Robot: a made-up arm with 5 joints. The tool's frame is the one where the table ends. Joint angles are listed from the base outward.
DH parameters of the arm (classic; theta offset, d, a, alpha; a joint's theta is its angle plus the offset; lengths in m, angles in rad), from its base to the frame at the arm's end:
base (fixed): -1.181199 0 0.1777 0
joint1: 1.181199 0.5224 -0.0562 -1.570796
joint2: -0.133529 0 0.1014 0
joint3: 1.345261 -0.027 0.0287 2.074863
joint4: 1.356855 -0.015 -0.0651 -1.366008
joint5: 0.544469 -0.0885 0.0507 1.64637
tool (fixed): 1.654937 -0.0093 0 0
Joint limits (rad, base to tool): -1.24..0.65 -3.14..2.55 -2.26..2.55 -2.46..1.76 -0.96..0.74
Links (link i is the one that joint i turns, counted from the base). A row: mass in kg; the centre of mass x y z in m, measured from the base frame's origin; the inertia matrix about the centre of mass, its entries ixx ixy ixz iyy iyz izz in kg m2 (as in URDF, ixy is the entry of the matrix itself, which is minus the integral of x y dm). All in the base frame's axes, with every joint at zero. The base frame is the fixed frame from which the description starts. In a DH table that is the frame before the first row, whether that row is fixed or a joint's. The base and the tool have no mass.
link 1: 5.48; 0.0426 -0.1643 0.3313; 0.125 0 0.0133 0.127 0 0.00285
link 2: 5.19; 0.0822 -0.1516 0.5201; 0.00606 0 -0.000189 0.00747 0 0.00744
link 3: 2.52; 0.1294 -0.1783 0.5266; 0.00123 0 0 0.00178 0 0.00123
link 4: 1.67; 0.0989 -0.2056 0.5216; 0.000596 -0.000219 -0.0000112 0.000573 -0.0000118 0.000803
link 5: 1; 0.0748 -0.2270 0.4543; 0.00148 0.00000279 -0.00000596 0.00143 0.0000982 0.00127
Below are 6 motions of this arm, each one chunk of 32 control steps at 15 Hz.
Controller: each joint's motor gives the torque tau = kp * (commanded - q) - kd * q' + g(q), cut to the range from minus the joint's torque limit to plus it. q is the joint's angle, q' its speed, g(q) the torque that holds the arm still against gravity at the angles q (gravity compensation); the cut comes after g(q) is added. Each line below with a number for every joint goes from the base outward.
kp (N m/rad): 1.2 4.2 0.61 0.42 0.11
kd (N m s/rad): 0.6 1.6 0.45 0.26 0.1
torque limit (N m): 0.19 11 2.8 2.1 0.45
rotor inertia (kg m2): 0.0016 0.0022 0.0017 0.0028 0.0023
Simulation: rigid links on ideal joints. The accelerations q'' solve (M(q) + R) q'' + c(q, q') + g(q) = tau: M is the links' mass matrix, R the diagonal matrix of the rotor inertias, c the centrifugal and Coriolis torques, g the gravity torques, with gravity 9.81 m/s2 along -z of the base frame. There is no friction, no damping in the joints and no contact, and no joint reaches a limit. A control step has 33 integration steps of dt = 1/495 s. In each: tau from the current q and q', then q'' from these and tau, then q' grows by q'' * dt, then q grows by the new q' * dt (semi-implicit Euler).
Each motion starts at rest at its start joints. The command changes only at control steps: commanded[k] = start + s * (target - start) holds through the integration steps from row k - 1 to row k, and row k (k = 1, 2, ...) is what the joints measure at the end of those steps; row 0 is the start. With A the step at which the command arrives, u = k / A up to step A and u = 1 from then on. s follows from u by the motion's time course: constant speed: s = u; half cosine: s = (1 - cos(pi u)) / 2; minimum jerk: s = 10 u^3 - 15 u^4 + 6 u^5; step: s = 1 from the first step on.
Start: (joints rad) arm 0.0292 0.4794 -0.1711 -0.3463 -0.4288
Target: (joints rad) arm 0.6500 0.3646 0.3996 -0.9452 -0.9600
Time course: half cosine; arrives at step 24
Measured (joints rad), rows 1 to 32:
1: 0.0294 0.4794 -0.1709 -0.3464 -0.4289
2: 0.0301 0.4792 -0.1703 -0.3468 -0.4294
3: 0.0319 0.4788 -0.1687 -0.3481 -0.4306
4: 0.0353 0.4780 -0.1659 -0.3507 -0.4327
5: 0.0409 0.4768 -0.1617 -0.3548 -0.4359
6: 0.0488 0.4750 -0.1557 -0.3610 -0.4405
7: 0.0594 0.4727 -0.1479 -0.3693 -0.4465
8: 0.0728 0.4697 -0.1381 -0.3800 -0.4541
9: 0.0890 0.4661 -0.1262 -0.3931 -0.4633
10: 0.1081 0.4620 -0.1123 -0.4087 -0.4741
11: 0.1298 0.4572 -0.0965 -0.4267 -0.4866
12: 0.1540 0.4520 -0.0787 -0.4470 -0.5006
13: 0.1805 0.4463 -0.0592 -0.4694 -0.5161
14: 0.2089 0.4402 -0.0382 -0.4936 -0.5329
15: 0.2388 0.4339 -0.0159 -0.5194 -0.5508
16: 0.2699 0.4275 0.0075 -0.5465 -0.5698
17: 0.3017 0.4209 0.0317 -0.5745 -0.5895
18: 0.3337 0.4144 0.0563 -0.6031 -0.6097
19: 0.3654 0.4081 0.0810 -0.6317 -0.6303
20: 0.3964 0.4020 0.1054 -0.6601 -0.6509
21: 0.4262 0.3963 0.1293 -0.6878 -0.6713
22: 0.4544 0.3910 0.1523 -0.7144 -0.6912
23: 0.4804 0.3863 0.1741 -0.7395 -0.7104
24: 0.5038 0.3822 0.1943 -0.7626 -0.7285
25: 0.5245 0.3788 0.2127 -0.7836 -0.7455
26: 0.5424 0.3760 0.2296 -0.8024 -0.7613
27: 0.5579 0.3738 0.2449 -0.8190 -0.7760
28: 0.5712 0.3720 0.2589 -0.8338 -0.7895
29: 0.5826 0.3705 0.2715 -0.8468 -0.8021
30: 0.5923 0.3693 0.2831 -0.8583 -0.8138
31: 0.6007 0.3684 0.2936 -0.8685 -0.8246
32: 0.6078 0.3677 0.3032 -0.8775 -0.8346

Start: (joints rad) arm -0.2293 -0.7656 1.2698 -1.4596 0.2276
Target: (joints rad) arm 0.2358 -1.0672 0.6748 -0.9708 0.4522
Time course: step
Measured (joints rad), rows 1 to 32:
1: -0.2050 -0.7862 1.2391 -1.4488 0.2490
2: -0.1549 -0.8254 1.1950 -1.4163 0.2724
3: -0.1056 -0.8662 1.1500 -1.3747 0.2894
4: -0.0619 -0.9032 1.1071 -1.3317 0.3027
5: -0.0238 -0.9347 1.0672 -1.2908 0.3137
6: 0.0097 -0.9607 1.0307 -1.2533 0.3234
7: 0.0392 -0.9819 0.9975 -1.2197 0.3322
8: 0.0651 -0.9989 0.9675 -1.1898 0.3401
9: 0.0878 -1.0126 0.9402 -1.1633 0.3475
10: 0.1078 -1.0236 0.9156 -1.1399 0.3543
11: 0.1252 -1.0323 0.8932 -1.1194 0.3607
12: 0.1404 -1.0393 0.8730 -1.1013 0.3667
13: 0.1536 -1.0449 0.8547 -1.0854 0.3723
14: 0.1651 -1.0494 0.8381 -1.0714 0.3775
15: 0.1750 -1.0529 0.8230 -1.0591 0.3825
16: 0.1836 -1.0558 0.8094 -1.0483 0.3871
17: 0.1910 -1.0581 0.7970 -1.0388 0.3914
18: 0.1974 -1.0599 0.7858 -1.0305 0.3954
19: 0.2029 -1.0613 0.7756 -1.0232 0.3992
20: 0.2076 -1.0625 0.7664 -1.0168 0.4027
21: 0.2117 -1.0635 0.7580 -1.0111 0.4060
22: 0.2152 -1.0642 0.7504 -1.0062 0.4091
23: 0.2182 -1.0648 0.7435 -1.0018 0.4121
24: 0.2208 -1.0653 0.7372 -0.9980 0.4148
25: 0.2230 -1.0657 0.7315 -0.9947 0.4173
26: 0.2249 -1.0660 0.7264 -0.9917 0.4197
27: 0.2265 -1.0662 0.7217 -0.9892 0.4219
28: 0.2278 -1.0664 0.7174 -0.9869 0.4240
29: 0.2290 -1.0666 0.7135 -0.9849 0.4259
30: 0.2300 -1.0667 0.7100 -0.9832 0.4277
31: 0.2309 -1.0668 0.7068 -0.9816 0.4294
32: 0.2316 -1.0669 0.7039 -0.9803 0.4310

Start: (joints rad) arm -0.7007 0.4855 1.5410 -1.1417 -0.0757
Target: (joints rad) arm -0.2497 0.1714 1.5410 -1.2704 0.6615
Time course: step
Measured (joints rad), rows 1 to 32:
1: -0.6885 0.4617 1.5409 -1.1518 -0.0473
2: -0.6494 0.4196 1.5407 -1.1592 0.0001
3: -0.6009 0.3769 1.5401 -1.1678 0.0482
4: -0.5546 0.3393 1.5399 -1.1777 0.0935
5: -0.5130 0.3078 1.5399 -1.1876 0.1357
6: -0.4766 0.2820 1.5400 -1.1969 0.1747
7: -0.4450 0.2610 1.5402 -1.2054 0.2107
8: -0.4177 0.2440 1.5403 -1.2131 0.2441
9: -0.3941 0.2303 1.5405 -1.2199 0.2749
10: -0.3739 0.2191 1.5406 -1.2260 0.3035
11: -0.3564 0.2101 1.5408 -1.2314 0.3299
12: -0.3414 0.2028 1.5409 -1.2362 0.3544
13: -0.3285 0.1969 1.5411 -1.2404 0.3770
14: -0.3173 0.1921 1.5412 -1.2442 0.3980
15: -0.3078 0.1882 1.5413 -1.2475 0.4175
16: -0.2996 0.1851 1.5414 -1.2504 0.4355
17: -0.2925 0.1825 1.5415 -1.2530 0.4522
18: -0.2864 0.1805 1.5416 -1.2552 0.4676
19: -0.2812 0.1788 1.5416 -1.2572 0.4819
20: -0.2767 0.1774 1.5417 -1.2589 0.4952
21: -0.2729 0.1763 1.5417 -1.2604 0.5075
22: -0.2696 0.1754 1.5417 -1.2618 0.5189
23: -0.2668 0.1747 1.5418 -1.2629 0.5294
24: -0.2643 0.1741 1.5418 -1.2639 0.5391
25: -0.2622 0.1736 1.5418 -1.2648 0.5482
26: -0.2604 0.1732 1.5418 -1.2656 0.5566
27: -0.2589 0.1729 1.5418 -1.2662 0.5643
28: -0.2576 0.1726 1.5418 -1.2668 0.5715
29: -0.2565 0.1724 1.5417 -1.2673 0.5781
30: -0.2555 0.1722 1.5417 -1.2677 0.5843
31: -0.2547 0.1721 1.5417 -1.2681 0.5900
32: -0.2539 0.1720 1.5417 -1.2684 0.5953

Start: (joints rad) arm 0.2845 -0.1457 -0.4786 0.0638 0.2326
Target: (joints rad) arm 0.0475 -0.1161 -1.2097 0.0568 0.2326
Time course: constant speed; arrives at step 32
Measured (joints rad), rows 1 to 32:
1: 0.2840 -0.1455 -0.4800 0.0635 0.2328
2: 0.2828 -0.1451 -0.4833 0.0631 0.2330
3: 0.2807 -0.1446 -0.4883 0.0628 0.2333
4: 0.2779 -0.1440 -0.4948 0.0625 0.2335
5: 0.2744 -0.1434 -0.5028 0.0622 0.2337
6: 0.2704 -0.1427 -0.5121 0.0620 0.2338
7: 0.2660 -0.1420 -0.5226 0.0618 0.2339
8: 0.2611 -0.1413 -0.5342 0.0616 0.2340
9: 0.2559 -0.1405 -0.5469 0.0614 0.2341
10: 0.2503 -0.1397 -0.5604 0.0613 0.2342
11: 0.2446 -0.1389 -0.5747 0.0612 0.2342
12: 0.2386 -0.1381 -0.5899 0.0610 0.2342
13: 0.2324 -0.1373 -0.6057 0.0609 0.2342
14: 0.2260 -0.1364 -0.6221 0.0608 0.2342
15: 0.2195 -0.1356 -0.6392 0.0607 0.2342
16: 0.2129 -0.1347 -0.6567 0.0607 0.2341
17: 0.2062 -0.1339 -0.6747 0.0606 0.2341
18: 0.1994 -0.1330 -0.6932 0.0605 0.2340
19: 0.1925 -0.1321 -0.7120 0.0604 0.2340
20: 0.1856 -0.1312 -0.7313 0.0603 0.2339
21: 0.1786 -0.1303 -0.7508 0.0602 0.2339
22: 0.1715 -0.1295 -0.7706 0.0601 0.2338
23: 0.1644 -0.1286 -0.7907 0.0601 0.2338
24: 0.1573 -0.1277 -0.8111 0.0600 0.2337
25: 0.1501 -0.1268 -0.8317 0.0599 0.2337
26: 0.1429 -0.1259 -0.8525 0.0598 0.2336
27: 0.1357 -0.1250 -0.8734 0.0596 0.2336
28: 0.1285 -0.1241 -0.8946 0.0595 0.2335
29: 0.1212 -0.1232 -0.9159 0.0594 0.2335
30: 0.1139 -0.1223 -0.9373 0.0593 0.2334
31: 0.1066 -0.1214 -0.9589 0.0592 0.2334
32: 0.0993 -0.1205 -0.9805 0.0590 0.2333

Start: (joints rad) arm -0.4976 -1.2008 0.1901 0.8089 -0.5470
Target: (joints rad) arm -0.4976 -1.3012 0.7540 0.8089 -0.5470
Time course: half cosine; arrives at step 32
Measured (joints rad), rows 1 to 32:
1: -0.4976 -1.2008 0.1902 0.8089 -0.5470
2: -0.4976 -1.2009 0.1905 0.8090 -0.5470
3: -0.4975 -1.2012 0.1913 0.8091 -0.5471
4: -0.4975 -1.2016 0.1928 0.8093 -0.5471
5: -0.4974 -1.2024 0.1951 0.8095 -0.5472
6: -0.4973 -1.2034 0.1983 0.8098 -0.5473
7: -0.4972 -1.2047 0.2027 0.8100 -0.5474
8: -0.4971 -1.2063 0.2082 0.8103 -0.5475
9: -0.4970 -1.2083 0.2150 0.8105 -0.5476
10: -0.4969 -1.2105 0.2231 0.8108 -0.5477
11: -0.4969 -1.2131 0.2325 0.8111 -0.5478
12: -0.4968 -1.2161 0.2433 0.8113 -0.5479
13: -0.4967 -1.2193 0.2553 0.8115 -0.5480
14: -0.4967 -1.2227 0.2687 0.8116 -0.5481
15: -0.4966 -1.2264 0.2833 0.8118 -0.5482
16: -0.4966 -1.2303 0.2991 0.8119 -0.5482
17: -0.4966 -1.2344 0.3159 0.8119 -0.5483
18: -0.4966 -1.2386 0.3337 0.8119 -0.5483
19: -0.4966 -1.2430 0.3523 0.8119 -0.5483
20: -0.4966 -1.2474 0.3717 0.8119 -0.5483
21: -0.4967 -1.2518 0.3916 0.8118 -0.5483
22: -0.4967 -1.2562 0.4119 0.8116 -0.5482
23: -0.4968 -1.2605 0.4324 0.8114 -0.5482
24: -0.4969 -1.2647 0.4530 0.8112 -0.5481
25: -0.4970 -1.2688 0.4736 0.8110 -0.5480
26: -0.4971 -1.2728 0.4938 0.8107 -0.5479
27: -0.4972 -1.2765 0.5137 0.8104 -0.5478
28: -0.4973 -1.2799 0.5329 0.8100 -0.5476
29: -0.4974 -1.2831 0.5514 0.8097 -0.5475
30: -0.4976 -1.2860 0.5689 0.8093 -0.5473
31: -0.4977 -1.2886 0.5854 0.8089 -0.5471
32: -0.4979 -1.2908 0.6006 0.8085 -0.5469

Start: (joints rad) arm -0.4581 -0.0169 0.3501 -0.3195 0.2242
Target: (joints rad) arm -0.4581 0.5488 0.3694 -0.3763 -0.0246
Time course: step
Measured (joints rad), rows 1 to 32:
1: -0.4579 0.0264 0.3420 -0.3312 0.2110
2: -0.4564 0.1026 0.3405 -0.3388 0.1912
3: -0.4553 0.1790 0.3422 -0.3425 0.1742
4: -0.4550 0.2462 0.3450 -0.3448 0.1596
5: -0.4553 0.3025 0.3479 -0.3467 0.1467
6: -0.4559 0.3489 0.3507 -0.3485 0.1348
7: -0.4566 0.3867 0.3532 -0.3503 0.1237
8: -0.4573 0.4174 0.3554 -0.3521 0.1135
9: -0.4578 0.4424 0.3574 -0.3539 0.1038
10: -0.4583 0.4626 0.3590 -0.3557 0.0949
11: -0.4586 0.4789 0.3605 -0.3574 0.0864
12: -0.4589 0.4922 0.3617 -0.3590 0.0786
13: -0.4590 0.5029 0.3627 -0.3605 0.0713
14: -0.4591 0.5116 0.3636 -0.3619 0.0644
15: -0.4591 0.5187 0.3643 -0.3633 0.0581
16: -0.4591 0.5244 0.3650 -0.3645 0.0521
17: -0.4591 0.5290 0.3655 -0.3656 0.0466
18: -0.4590 0.5328 0.3660 -0.3667 0.0415
19: -0.4590 0.5358 0.3664 -0.3676 0.0367
20: -0.4589 0.5383 0.3667 -0.3685 0.0322
21: -0.4588 0.5403 0.3671 -0.3693 0.0281
22: -0.4588 0.5419 0.3673 -0.3700 0.0243
23: -0.4587 0.5432 0.3675 -0.3707 0.0207
24: -0.4586 0.5443 0.3677 -0.3712 0.0174
25: -0.4586 0.5451 0.3679 -0.3718 0.0143
26: -0.4585 0.5458 0.3681 -0.3722 0.0115
27: -0.4585 0.5464 0.3682 -0.3727 0.0088
28: -0.4584 0.5468 0.3683 -0.3731 0.0064
29: -0.4584 0.5472 0.3684 -0.3734 0.0041
30: -0.4584 0.5475 0.3685 -0.3737 0.0020
31: -0.4583 0.5478 0.3686 -0.3740 0.0001
32: -0.4583 0.5479 0.3687 -0.3742 -0.0018

